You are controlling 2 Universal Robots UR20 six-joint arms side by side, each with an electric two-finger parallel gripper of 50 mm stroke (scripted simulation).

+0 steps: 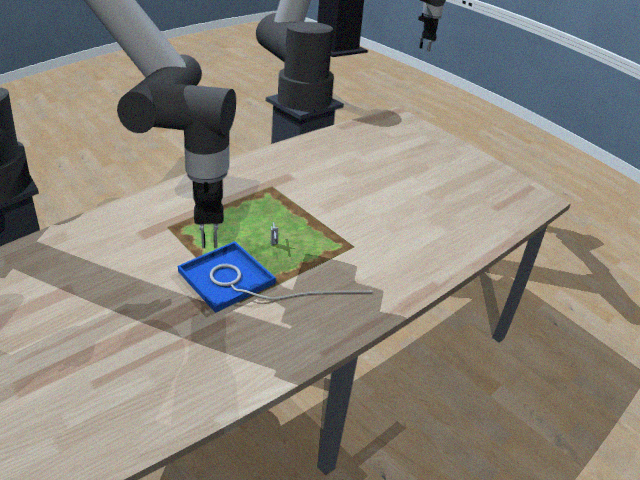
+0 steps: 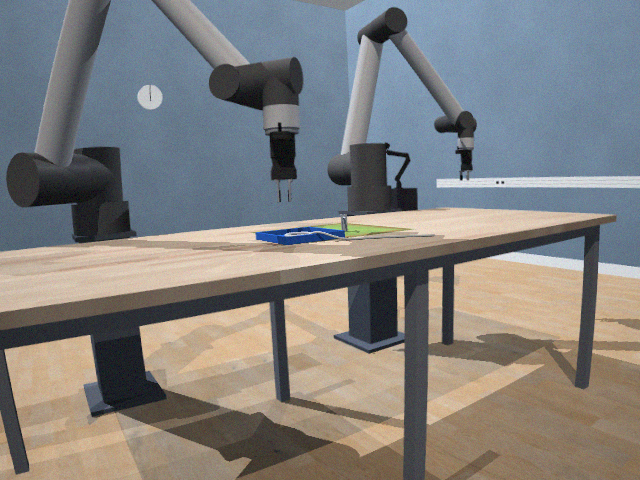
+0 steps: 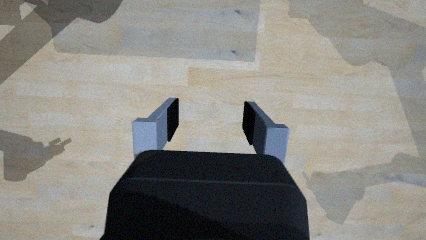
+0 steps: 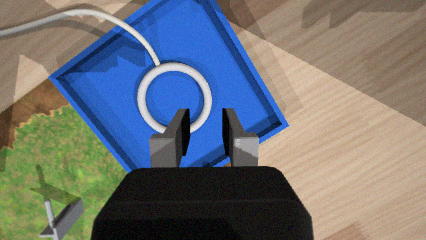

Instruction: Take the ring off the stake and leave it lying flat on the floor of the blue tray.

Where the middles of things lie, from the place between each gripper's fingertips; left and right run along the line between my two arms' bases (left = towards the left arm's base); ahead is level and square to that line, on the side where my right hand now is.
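Counted from my right hand, the blue tray (image 1: 252, 272) is 20 mm ahead, 30 mm to the left and 120 mm below; the mat (image 1: 304, 242) is 90 mm behind, 200 mm to the left and 140 mm below. With respect to the grey ring (image 4: 170, 66), my right gripper (image 2: 284, 201) is 20 mm short of it, 30 mm to the right of it and 120 mm above it.
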